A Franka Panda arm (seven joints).
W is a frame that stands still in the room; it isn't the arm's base.
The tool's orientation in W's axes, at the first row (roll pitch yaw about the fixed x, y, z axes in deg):
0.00, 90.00, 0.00
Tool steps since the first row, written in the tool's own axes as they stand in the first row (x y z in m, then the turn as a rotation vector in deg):
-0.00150, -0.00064, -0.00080, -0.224, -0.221, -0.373
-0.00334, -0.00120, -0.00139, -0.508, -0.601, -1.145
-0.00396, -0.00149, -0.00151, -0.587, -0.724, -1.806
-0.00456, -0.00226, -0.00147, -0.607, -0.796, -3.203
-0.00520, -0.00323, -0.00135, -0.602, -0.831, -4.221
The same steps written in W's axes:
-0.00080, -0.00064, 0.00150, -0.373, -0.221, 0.224
-0.00139, -0.00120, 0.00334, -1.145, -0.601, 0.508
-0.00151, -0.00149, 0.00396, -1.806, -0.724, 0.587
-0.00147, -0.00226, 0.00456, -3.203, -0.796, 0.607
-0.00135, -0.00323, 0.00520, -4.221, -0.831, 0.602

